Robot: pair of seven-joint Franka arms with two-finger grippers.
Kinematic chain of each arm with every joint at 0, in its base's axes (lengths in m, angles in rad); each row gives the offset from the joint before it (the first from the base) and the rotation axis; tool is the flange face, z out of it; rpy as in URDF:
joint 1: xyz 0 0 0.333 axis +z
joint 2: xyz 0 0 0 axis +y
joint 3: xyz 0 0 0.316 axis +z
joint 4: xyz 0.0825 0 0 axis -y
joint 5: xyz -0.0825 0 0.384 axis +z
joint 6: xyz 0 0 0 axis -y
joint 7: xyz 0.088 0 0 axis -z
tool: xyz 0 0 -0.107 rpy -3.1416 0 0
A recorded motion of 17 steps. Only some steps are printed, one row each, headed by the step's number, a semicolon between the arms.
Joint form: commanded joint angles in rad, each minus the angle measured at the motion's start. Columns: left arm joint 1, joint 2, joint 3, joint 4, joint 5, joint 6, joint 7; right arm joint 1, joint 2, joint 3, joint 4, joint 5, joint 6, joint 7.
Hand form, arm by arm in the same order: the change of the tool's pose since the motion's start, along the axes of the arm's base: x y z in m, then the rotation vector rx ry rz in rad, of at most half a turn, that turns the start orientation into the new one. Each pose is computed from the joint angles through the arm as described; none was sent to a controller.
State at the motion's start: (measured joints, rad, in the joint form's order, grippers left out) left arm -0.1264 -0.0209 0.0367 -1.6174 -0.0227 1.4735 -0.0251; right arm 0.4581 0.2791 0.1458 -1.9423 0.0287 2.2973 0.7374
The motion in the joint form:
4: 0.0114 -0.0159 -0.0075 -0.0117 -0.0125 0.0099 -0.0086; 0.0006 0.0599 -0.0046 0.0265 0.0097 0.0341 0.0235
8: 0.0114 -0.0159 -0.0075 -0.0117 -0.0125 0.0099 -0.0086; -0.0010 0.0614 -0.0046 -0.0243 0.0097 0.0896 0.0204
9: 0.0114 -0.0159 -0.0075 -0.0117 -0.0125 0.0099 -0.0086; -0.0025 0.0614 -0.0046 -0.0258 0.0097 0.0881 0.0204
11: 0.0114 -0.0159 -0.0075 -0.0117 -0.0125 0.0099 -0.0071; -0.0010 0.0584 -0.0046 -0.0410 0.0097 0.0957 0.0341
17: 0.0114 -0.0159 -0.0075 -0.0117 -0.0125 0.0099 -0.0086; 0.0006 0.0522 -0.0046 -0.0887 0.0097 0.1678 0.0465
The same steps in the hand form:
4: -0.0036 0.0011 0.0039 -0.0130 -0.0128 0.0130; 0.0107 0.0036 -0.0219 0.0124 0.0095 -0.0367
8: -0.0036 0.0011 0.0039 -0.0130 -0.0128 0.0130; 0.0035 -0.0018 -0.0399 0.0131 0.0059 -0.0370
9: -0.0036 0.0011 0.0039 -0.0130 -0.0128 0.0130; 0.0035 -0.0029 -0.0407 0.0114 0.0084 -0.0383
11: -0.0036 0.0011 0.0039 -0.0131 -0.0128 0.0115; -0.0002 -0.0040 -0.0448 0.0087 0.0132 -0.0503
17: -0.0036 0.0011 0.0039 -0.0130 -0.0128 0.0130; -0.0069 -0.0071 -0.0546 0.0245 -0.0118 -0.0640

